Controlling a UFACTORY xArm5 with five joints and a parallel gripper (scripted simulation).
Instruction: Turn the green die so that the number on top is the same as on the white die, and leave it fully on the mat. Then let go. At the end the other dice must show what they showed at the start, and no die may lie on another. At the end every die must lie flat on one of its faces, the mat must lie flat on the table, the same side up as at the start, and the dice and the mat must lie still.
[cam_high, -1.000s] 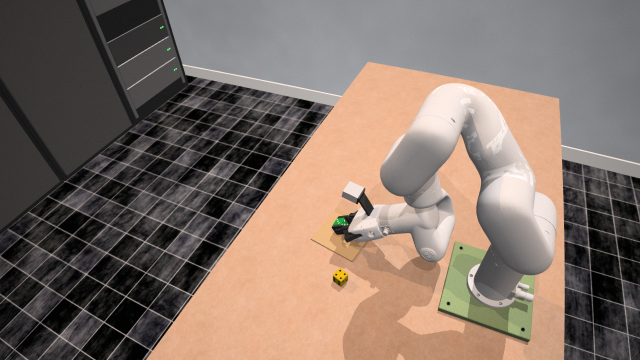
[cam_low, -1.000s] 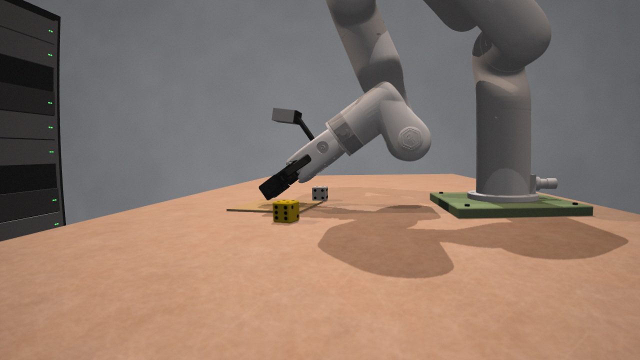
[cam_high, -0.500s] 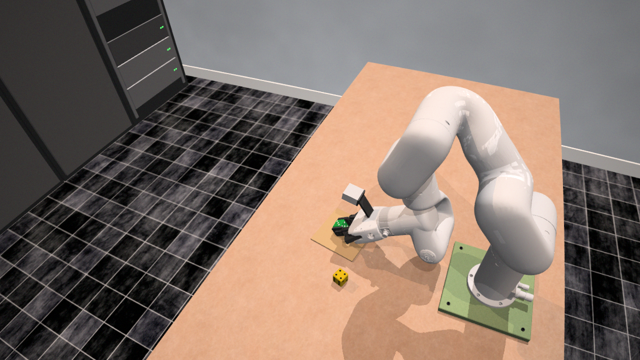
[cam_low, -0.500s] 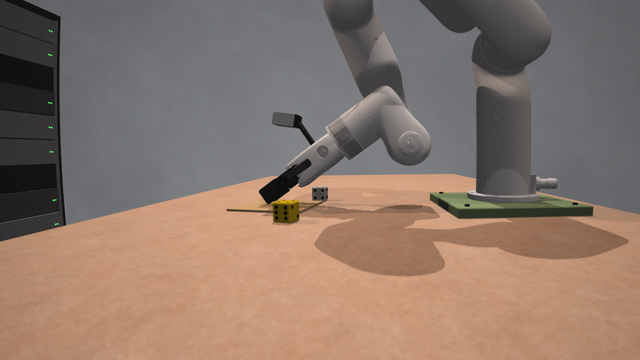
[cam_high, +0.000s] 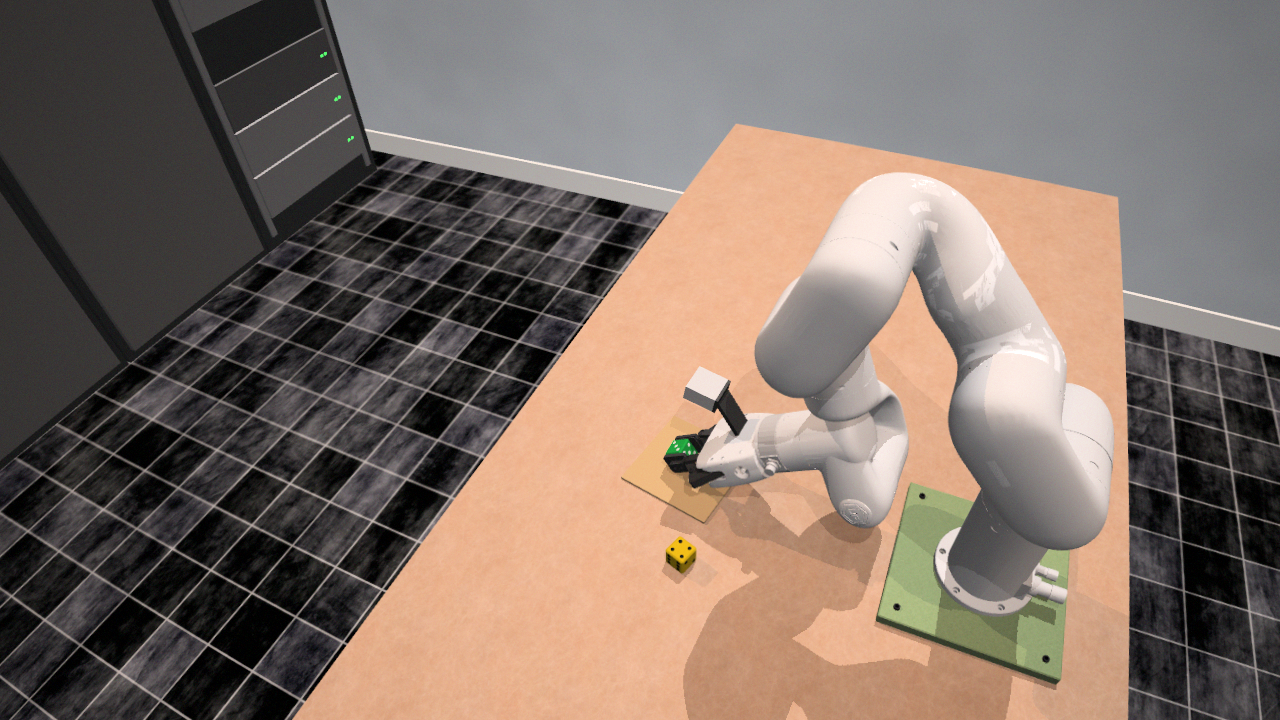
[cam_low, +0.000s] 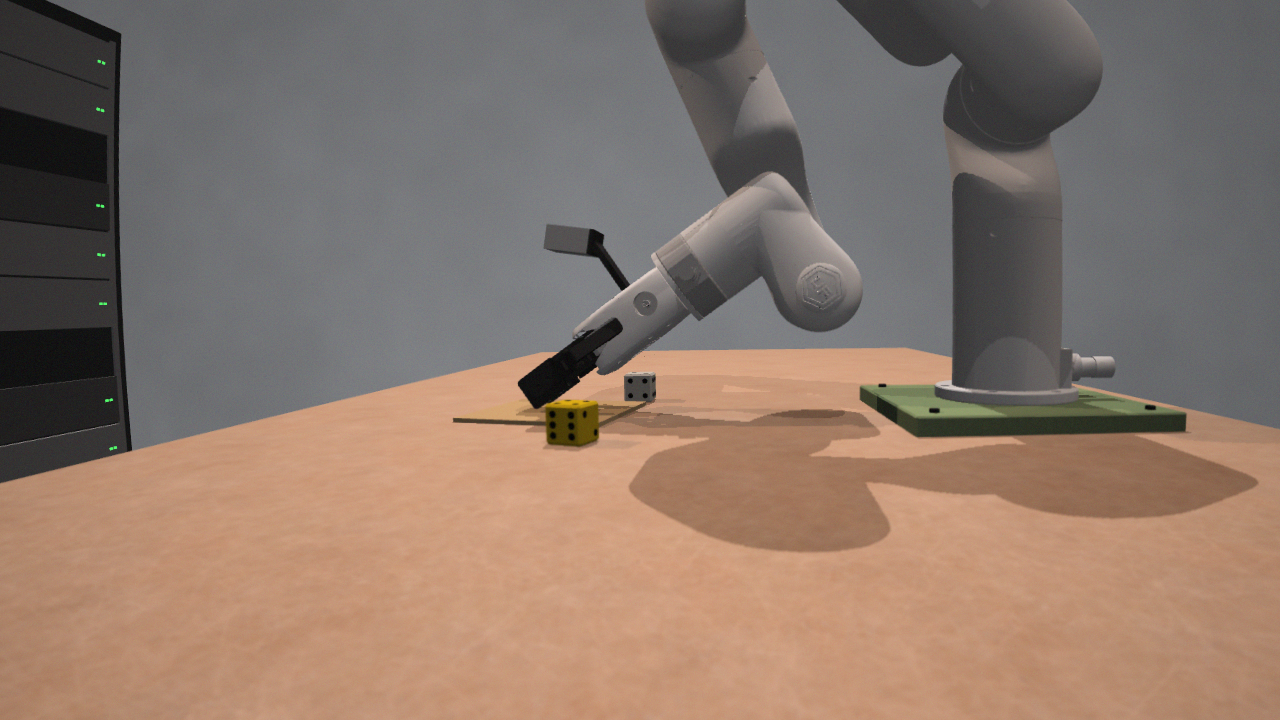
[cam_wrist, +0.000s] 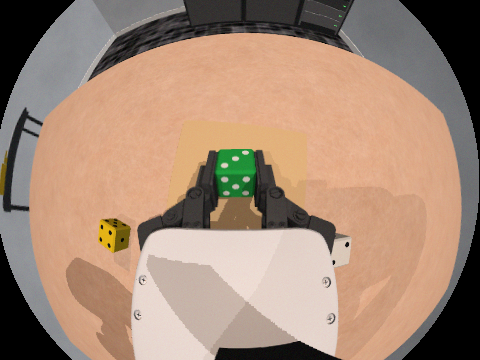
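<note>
Right now my hand is 1 cm short of the green die. From my hand the other things lie so: tan mat 3 cm below; then white die 7 cm behind, 10 cm to the right, 2 cm below; then yellow die 6 cm behind, 14 cm to the left, 2 cm below.
</note>
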